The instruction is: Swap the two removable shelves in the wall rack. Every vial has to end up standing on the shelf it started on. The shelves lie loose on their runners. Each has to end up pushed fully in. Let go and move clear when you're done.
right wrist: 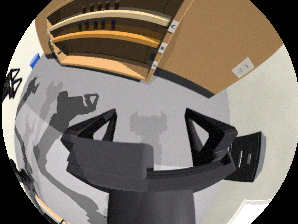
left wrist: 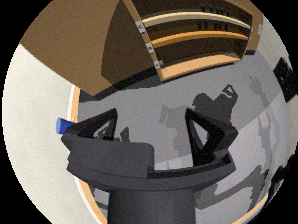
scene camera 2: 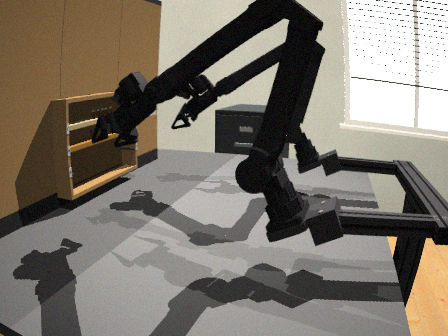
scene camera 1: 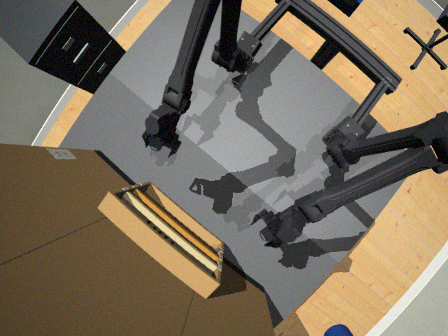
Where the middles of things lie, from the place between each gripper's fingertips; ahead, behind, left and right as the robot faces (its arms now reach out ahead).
Now: left hand (scene camera 2: 103, 143) 280 mm to the left of the pale shelf (scene camera 1: 129, 199), 240 mm short of it and 30 mm below it. The rest, counted from my left hand: orange shelf (scene camera 1: 137, 193) 280 mm to the right, 240 mm ahead, 40 mm below; then wall rack (scene camera 1: 112, 206) 280 mm to the right, 240 mm ahead, 40 mm below.
The wall rack is 23 cm ahead of my right hand, 24 cm to the left of it and 3 cm below it. From my right hand the other things lie so: pale shelf: 23 cm ahead, 25 cm to the left, 4 cm above; orange shelf: 23 cm ahead, 25 cm to the left, 3 cm below.
